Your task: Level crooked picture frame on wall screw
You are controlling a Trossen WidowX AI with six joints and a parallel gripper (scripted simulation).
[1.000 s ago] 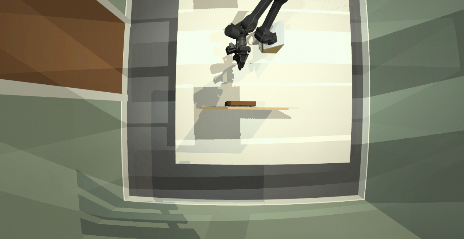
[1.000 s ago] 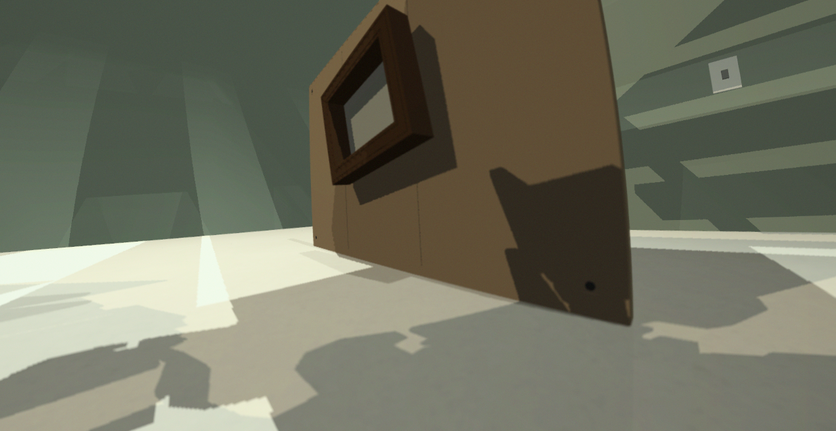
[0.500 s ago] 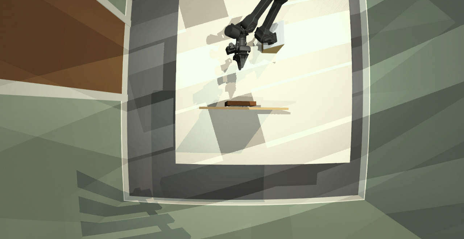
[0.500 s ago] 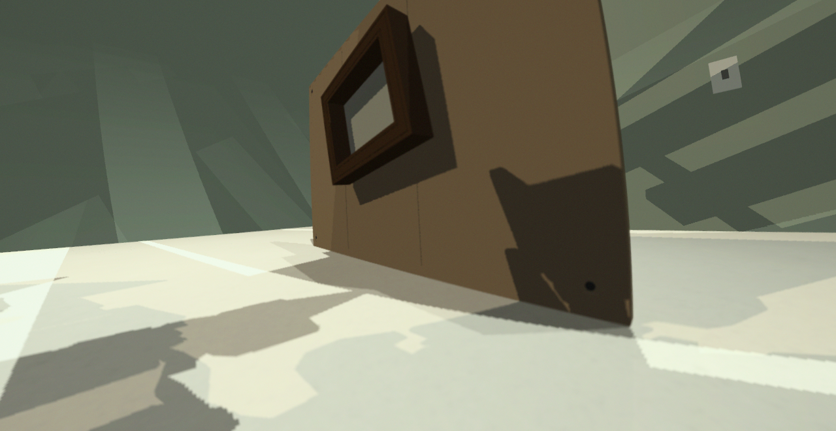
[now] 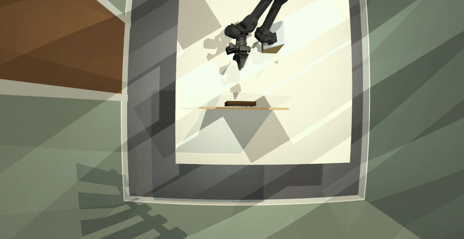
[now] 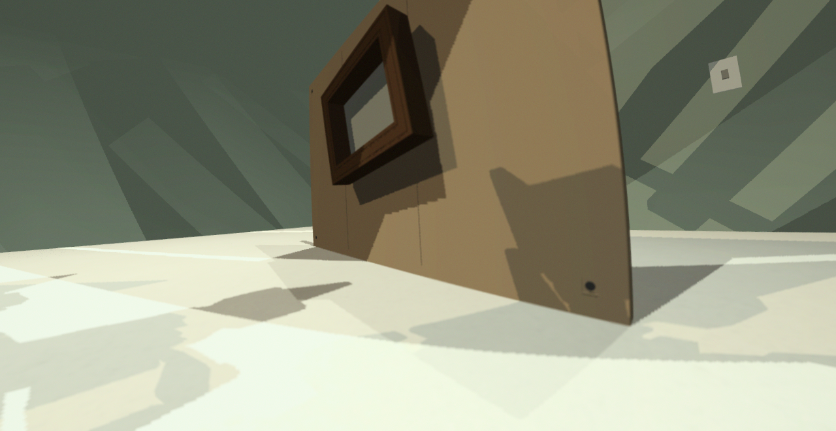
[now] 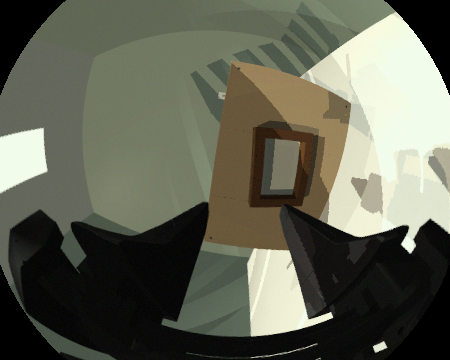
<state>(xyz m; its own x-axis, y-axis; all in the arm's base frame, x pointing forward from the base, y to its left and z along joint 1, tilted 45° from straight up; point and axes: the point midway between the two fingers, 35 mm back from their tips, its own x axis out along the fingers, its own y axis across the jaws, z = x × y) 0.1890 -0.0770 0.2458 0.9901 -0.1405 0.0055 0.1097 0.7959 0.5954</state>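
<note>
Right now the picture frame is 20 cm ahead of my gripper tip, 2 cm to the right of it and 9 cm below it. The rest, counted from my gripper tip: tan wall panel: 21 cm ahead, 11 cm below.
</note>
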